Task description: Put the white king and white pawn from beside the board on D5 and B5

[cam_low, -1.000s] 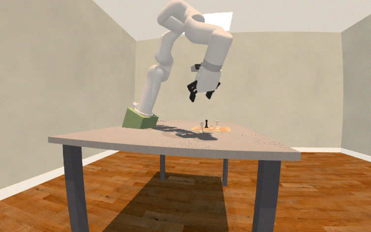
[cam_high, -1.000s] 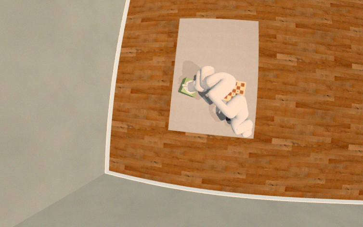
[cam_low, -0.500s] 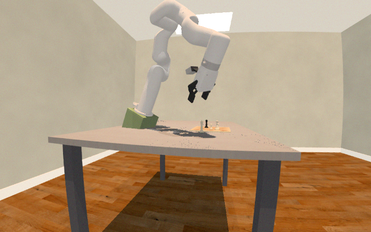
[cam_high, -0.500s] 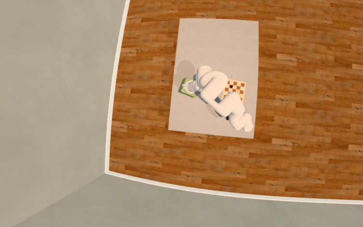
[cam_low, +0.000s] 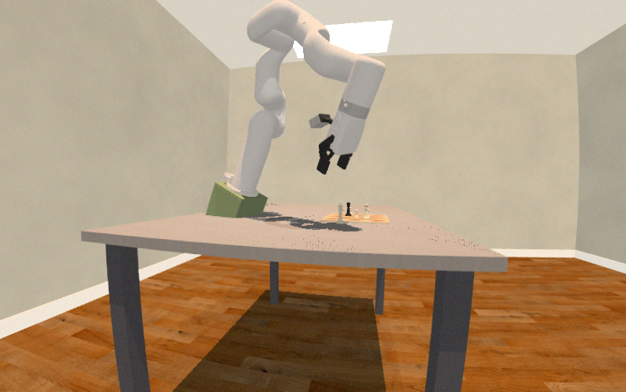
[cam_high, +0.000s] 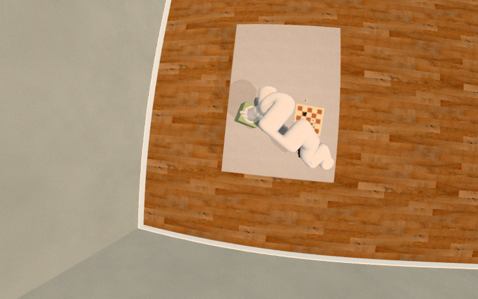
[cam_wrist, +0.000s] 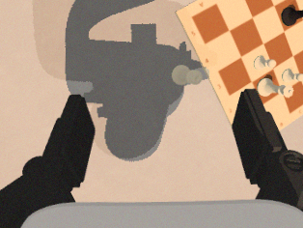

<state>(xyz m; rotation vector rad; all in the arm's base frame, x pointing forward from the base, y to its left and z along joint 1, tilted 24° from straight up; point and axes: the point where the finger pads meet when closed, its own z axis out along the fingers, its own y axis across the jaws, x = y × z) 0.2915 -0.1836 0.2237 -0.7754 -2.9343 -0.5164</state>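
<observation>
Now: hand 14 cm above the white king, 6 cm to the right of it and 3 cm short of it. The rest, counted from my hand: chessboard (18 cm to the left, 17 cm below, 9 cm ahead); black piece (23 cm to the left, 14 cm below, 7 cm ahead).
</observation>
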